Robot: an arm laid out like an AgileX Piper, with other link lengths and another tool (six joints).
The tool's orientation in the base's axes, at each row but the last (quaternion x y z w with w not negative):
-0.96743 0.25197 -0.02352 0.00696
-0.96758 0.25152 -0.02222 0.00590
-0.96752 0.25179 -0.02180 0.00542
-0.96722 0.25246 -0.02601 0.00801
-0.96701 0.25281 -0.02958 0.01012
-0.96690 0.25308 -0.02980 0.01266
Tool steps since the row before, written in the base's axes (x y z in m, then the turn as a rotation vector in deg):
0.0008 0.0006 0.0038 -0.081 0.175 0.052
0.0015 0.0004 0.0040 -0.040 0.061 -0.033
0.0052 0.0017 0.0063 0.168 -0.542 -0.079
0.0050 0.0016 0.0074 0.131 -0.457 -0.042
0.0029 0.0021 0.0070 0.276 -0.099 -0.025
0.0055 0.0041 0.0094 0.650 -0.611 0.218
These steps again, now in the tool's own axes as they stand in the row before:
0.0006 -0.0010 -0.0038 -0.154 -0.115 -0.056
0.0013 -0.0012 -0.0039 -0.066 -0.033 0.031
0.0040 -0.0042 -0.0061 0.408 0.393 0.087
0.0039 -0.0040 -0.0071 0.336 0.336 0.048
0.0019 -0.0035 -0.0068 0.287 -0.048 0.042
0.0033 -0.0066 -0.0090 0.876 0.206 -0.182

